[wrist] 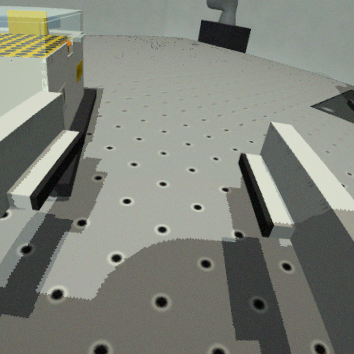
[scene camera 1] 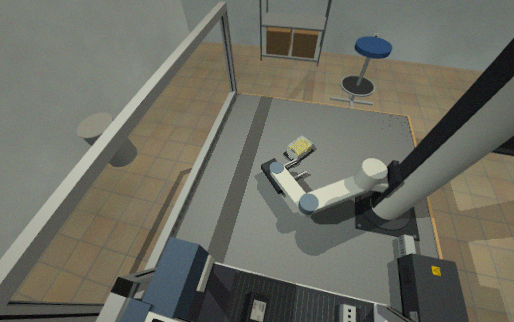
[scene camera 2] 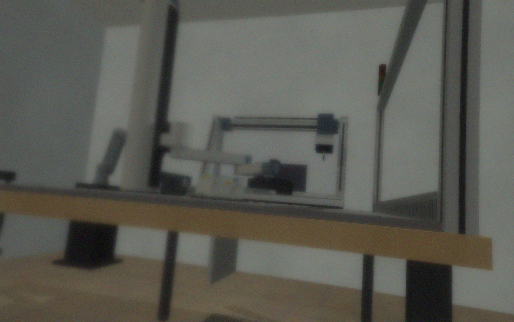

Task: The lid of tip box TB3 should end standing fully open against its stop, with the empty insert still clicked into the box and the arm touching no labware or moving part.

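Places are measured from the arm's base along level axes (x ahead, y down, z left), in centimetres.
Pixels of known places: gripper, fingertip midpoint: (wrist: 164,128) (scene camera 1: 300,166); arm's base, origin of the base link: (scene camera 1: 383,207).
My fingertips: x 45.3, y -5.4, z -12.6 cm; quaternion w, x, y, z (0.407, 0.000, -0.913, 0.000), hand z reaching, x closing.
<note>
Ahead of a thing's pixels: the offset from my fingertips to its middle. "pt": to the spot under its first point. Level surfaces: height alone.
Tip box TB3 @(dx +2.3, dy +0.2, dz -12.4 cm) (scene camera 1: 300,146) (scene camera 2: 220,186) (wrist: 22,75) is pale, on a dark base @(pt dx -2.1, dy +3.4, dz -9.7 cm) (wrist: 86,117). Its clear lid @(pt dx -0.3, dy -3.3, dz -8.8 cm) (wrist: 65,19) lies low over the top rather than standing upright. Under it shows the yellow insert @(pt dx +1.1, dy -1.6, dz -10.6 cm) (wrist: 30,46) with dark holes; an orange clip @(dx -0.9, dy -1.6, dz -10.0 cm) (wrist: 69,46) is at its corner. Whether the insert is clicked in cannot be told. My gripper (scene camera 1: 301,167) (wrist: 164,128) is at its shut setting, its fingers still well apart with nothing between them. The left finger in the wrist view overlaps the box's lower wall; contact cannot be told. The right finger is beside the box over the perforated table.
The arm's column (scene camera 1: 435,150) (scene camera 2: 142,100) stands on the table @(dy +4.1 cm) (scene camera 1: 350,130). A gantry frame (scene camera 2: 342,165) shows behind the arm in scene camera 2. A blue block @(pt dx +28.2, dy -44.7, dz +66.7 cm) (scene camera 1: 172,272) and a dark cabinet @(pt dx -54.3, dy -7.4, dz +51.8 cm) (scene camera 1: 432,295) are near the front in scene camera 1.
</note>
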